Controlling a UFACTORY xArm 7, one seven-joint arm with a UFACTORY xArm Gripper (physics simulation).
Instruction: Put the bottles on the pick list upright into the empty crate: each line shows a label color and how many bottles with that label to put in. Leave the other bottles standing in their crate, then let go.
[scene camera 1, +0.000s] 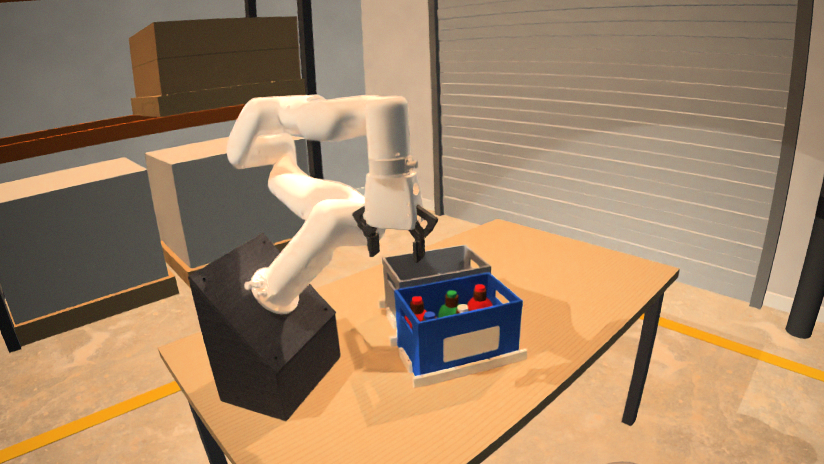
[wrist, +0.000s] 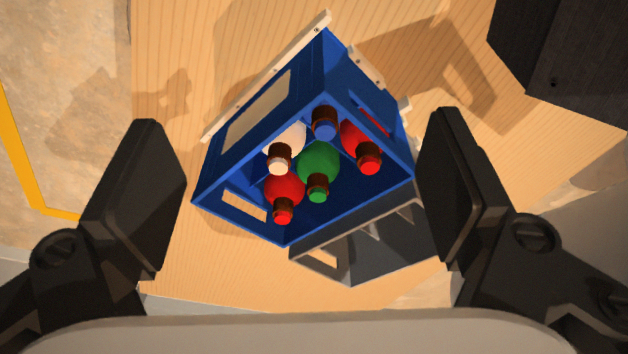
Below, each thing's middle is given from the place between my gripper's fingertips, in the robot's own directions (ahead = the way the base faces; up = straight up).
My gripper is now 300 mm above the white-capped bottle (wrist: 289, 144), 250 mm short of it and 10 mm to the left of it. The rest, counted from my hand: cream rail (scene camera 1: 483, 365) (370 mm below, 220 mm ahead, 50 mm to the right); then green bottle (wrist: 318, 165) (300 mm below, 300 mm ahead, 60 mm to the left).
